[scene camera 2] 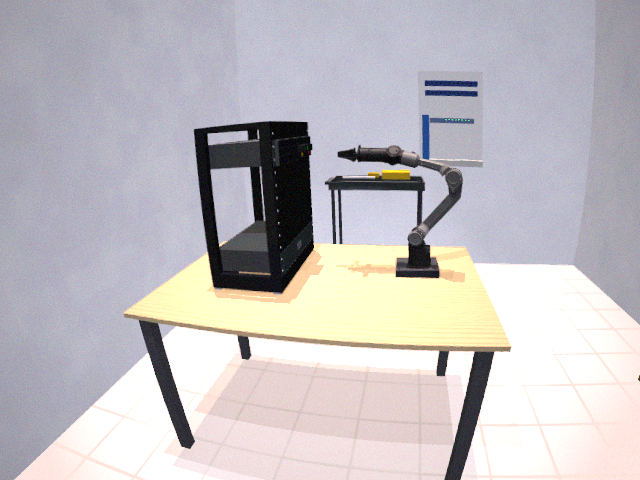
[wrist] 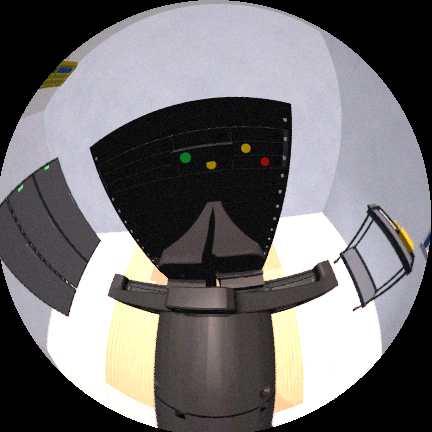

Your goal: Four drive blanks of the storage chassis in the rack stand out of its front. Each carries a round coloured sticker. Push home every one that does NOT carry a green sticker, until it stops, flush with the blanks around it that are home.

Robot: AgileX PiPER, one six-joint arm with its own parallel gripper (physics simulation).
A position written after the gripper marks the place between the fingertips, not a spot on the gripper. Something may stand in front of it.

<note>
In view: the gripper point(wrist: 214, 209) and a black rack point(scene camera 2: 279, 246).
The black rack also shows in the wrist view point(wrist: 157, 203).
</note>
